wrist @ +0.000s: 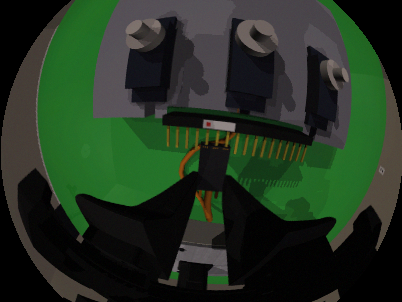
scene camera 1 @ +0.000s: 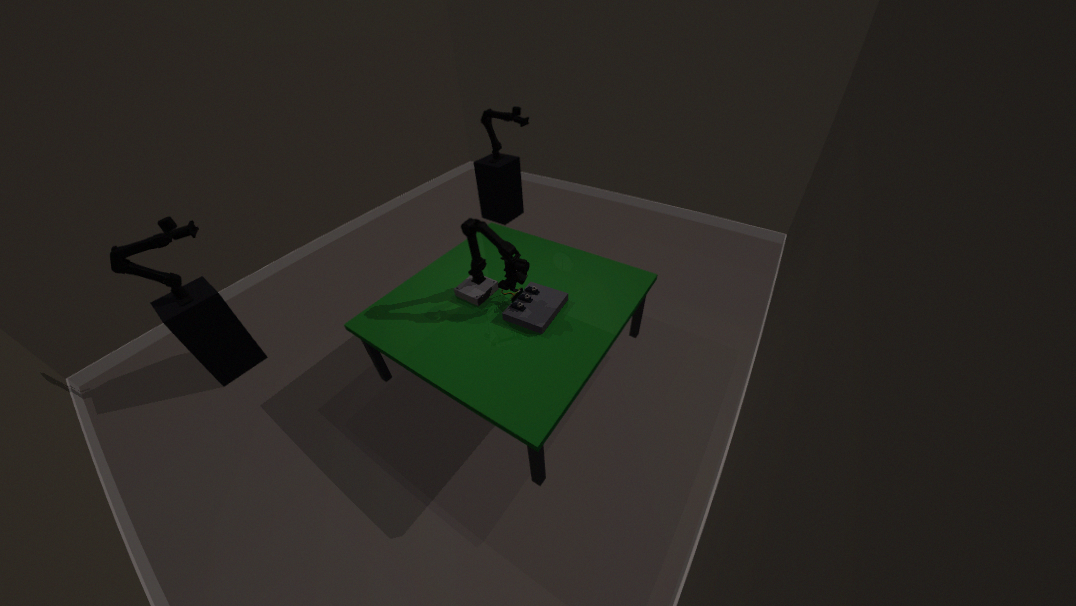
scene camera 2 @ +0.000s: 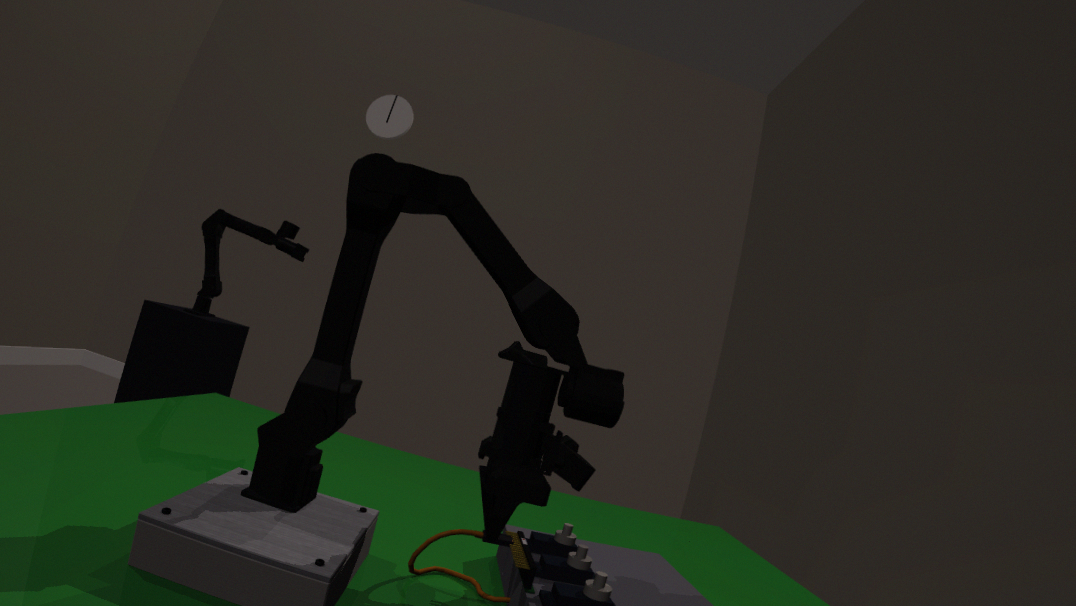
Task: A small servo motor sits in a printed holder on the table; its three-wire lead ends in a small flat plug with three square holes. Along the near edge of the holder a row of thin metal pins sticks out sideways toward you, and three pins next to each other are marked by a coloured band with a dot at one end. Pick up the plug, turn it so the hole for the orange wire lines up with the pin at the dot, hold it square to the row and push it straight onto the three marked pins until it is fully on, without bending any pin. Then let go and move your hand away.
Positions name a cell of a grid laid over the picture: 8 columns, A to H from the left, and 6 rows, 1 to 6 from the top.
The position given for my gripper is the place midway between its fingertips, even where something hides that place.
Note:
In view: my gripper (scene camera 2: D6).
My gripper is seen too in the wrist view (wrist: E4).

